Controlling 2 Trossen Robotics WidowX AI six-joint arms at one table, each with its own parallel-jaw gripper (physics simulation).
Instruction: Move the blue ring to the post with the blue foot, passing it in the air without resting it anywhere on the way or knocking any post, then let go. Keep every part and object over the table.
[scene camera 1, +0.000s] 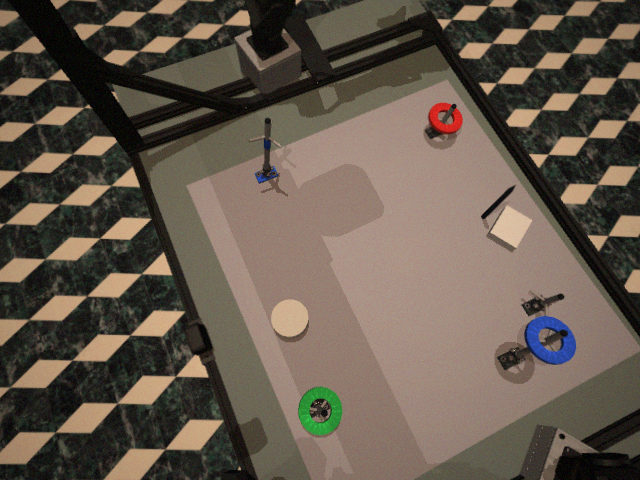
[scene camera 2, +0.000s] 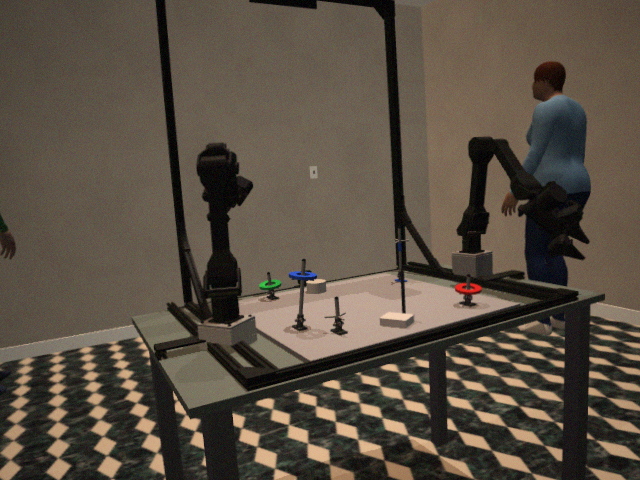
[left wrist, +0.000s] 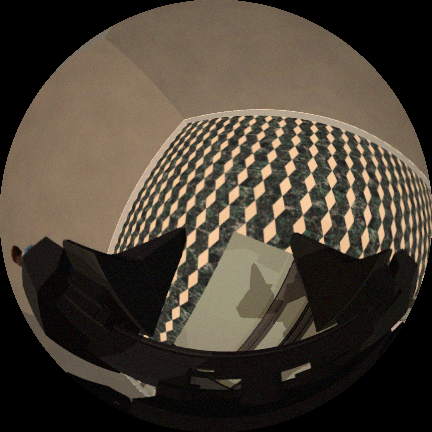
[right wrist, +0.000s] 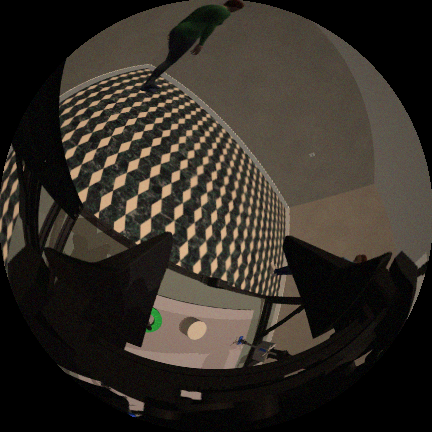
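Pixels of known places: left gripper, fingertip midpoint: (scene camera 2: 586, 250) (left wrist: 240, 236); right gripper, fingertip midpoint: (scene camera 2: 232, 214) (right wrist: 230, 240); left arm's base, origin of the base link: (scene camera 1: 267, 43) (scene camera 2: 472, 251); right arm's base, origin of the base link: (scene camera 1: 579, 478) (scene camera 2: 226, 319).
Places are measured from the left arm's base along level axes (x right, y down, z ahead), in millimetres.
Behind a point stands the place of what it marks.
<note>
The blue ring (scene camera 1: 569, 351) {x -43, y -57, z 776 mm} (scene camera 2: 294, 276) {x -46, y -56, z 783 mm} lies level high around a tall dark post (scene camera 1: 523, 352) {x -24, y 26, z 757 mm} (scene camera 2: 301, 304) {x -34, y 22, z 759 mm}, well above its foot. The post with the blue foot (scene camera 1: 267, 158) {x 140, y 9, z 222 mm} (scene camera 2: 399, 263) {x 138, y 20, z 222 mm} stands upright at the upper left of the mat in scene camera 1, with a blue band and thin cross arms partway up. Its blue foot also shows in the right wrist view (right wrist: 241, 340). My left gripper (scene camera 2: 584, 248) {x -403, y -37, z 12 mm} (left wrist: 240, 236) {x -403, y -37, z 12 mm} is open and empty, beyond the table's right end in scene camera 2. My right gripper (right wrist: 230, 240) {x 460, y -188, z 676 mm} is open and empty, raised far from the ring.
A short post (scene camera 1: 552, 300) {x -122, y 19, z 720 mm} (scene camera 2: 337, 308) {x -131, y 23, z 722 mm} with cross arms stands close beside the blue ring's post. A red ring (scene camera 1: 434, 126) {x -186, y 34, z 331 mm} (scene camera 2: 458, 288) {x -206, y 35, z 351 mm} and a green ring (scene camera 1: 306, 411) {x 324, y 32, z 632 mm} (scene camera 2: 262, 284) {x 321, y 36, z 663 mm} sit around other posts. A pale block (scene camera 1: 510, 227) {x -184, y 65, z 579 mm}, a thin black rod (scene camera 1: 498, 201) {x -163, y 6, z 531 mm} and a cream disc (scene camera 1: 289, 317) {x 265, y 50, z 489 mm} are also there.
</note>
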